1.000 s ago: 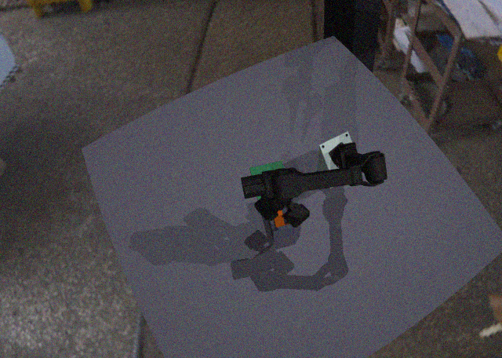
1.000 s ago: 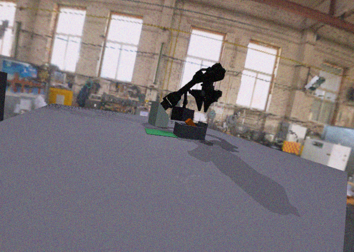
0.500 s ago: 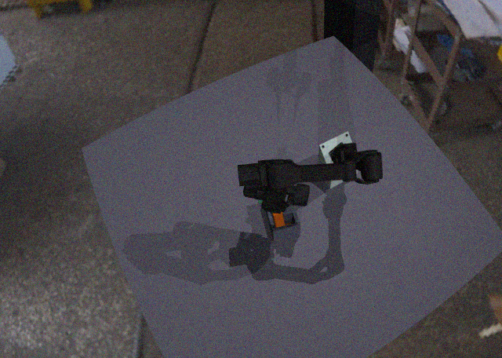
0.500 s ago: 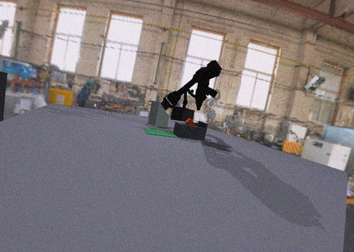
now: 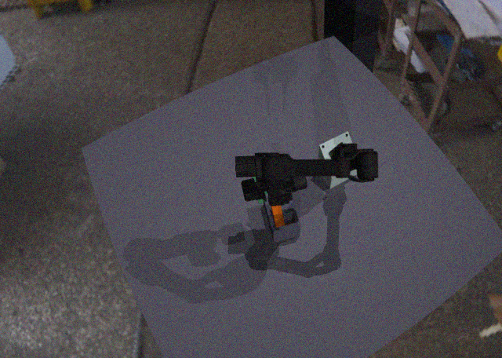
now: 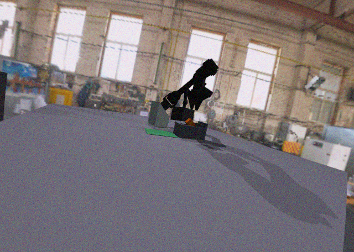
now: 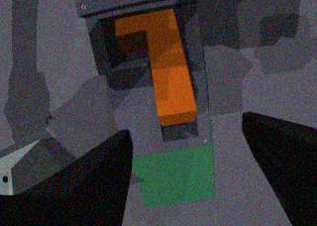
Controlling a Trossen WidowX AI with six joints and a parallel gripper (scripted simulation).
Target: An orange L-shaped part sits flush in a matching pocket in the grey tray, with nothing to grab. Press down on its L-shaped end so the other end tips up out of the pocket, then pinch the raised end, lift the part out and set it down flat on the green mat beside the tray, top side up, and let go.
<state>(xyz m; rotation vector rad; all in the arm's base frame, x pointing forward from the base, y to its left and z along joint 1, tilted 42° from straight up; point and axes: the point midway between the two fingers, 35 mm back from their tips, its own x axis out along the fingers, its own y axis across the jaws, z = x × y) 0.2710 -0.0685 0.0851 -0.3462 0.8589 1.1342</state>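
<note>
Right now the orange L-shaped part is 10 cm below my gripper tip and 4 cm to the left of it. Also, from my gripper tip: green mat (16 cm below, 13 cm to the right, 7 cm behind).
</note>
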